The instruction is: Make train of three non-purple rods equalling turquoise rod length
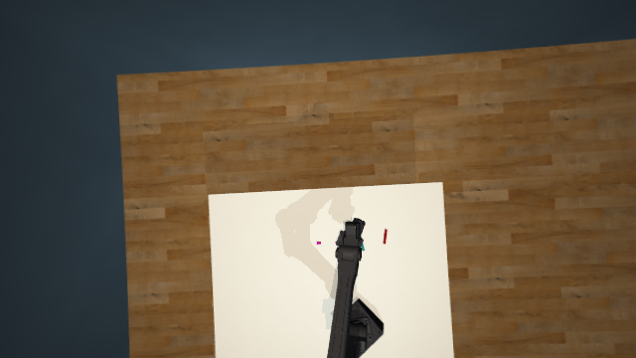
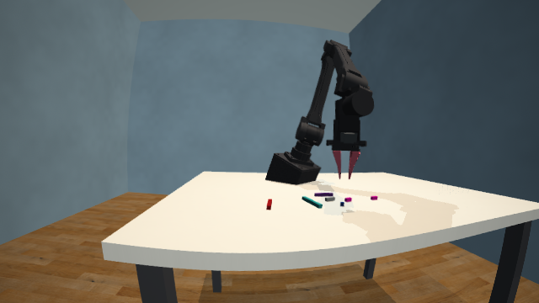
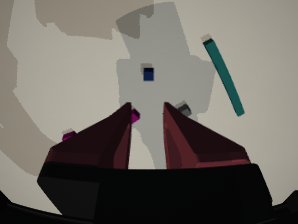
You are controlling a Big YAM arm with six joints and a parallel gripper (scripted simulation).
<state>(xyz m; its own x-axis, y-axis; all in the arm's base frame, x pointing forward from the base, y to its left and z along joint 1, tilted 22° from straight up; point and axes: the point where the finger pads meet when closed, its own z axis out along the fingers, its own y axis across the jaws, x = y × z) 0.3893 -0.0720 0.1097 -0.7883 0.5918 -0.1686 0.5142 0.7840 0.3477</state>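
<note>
The blue rod lies 80 mm below my hand. From my hand the other things lie so: turquoise rod: 80 mm below, 70 mm to the right, 50 mm behind; grey rod: 80 mm below, 60 mm behind; purple rod: 120 mm behind, 80 mm below, 10 mm to the left.
</note>
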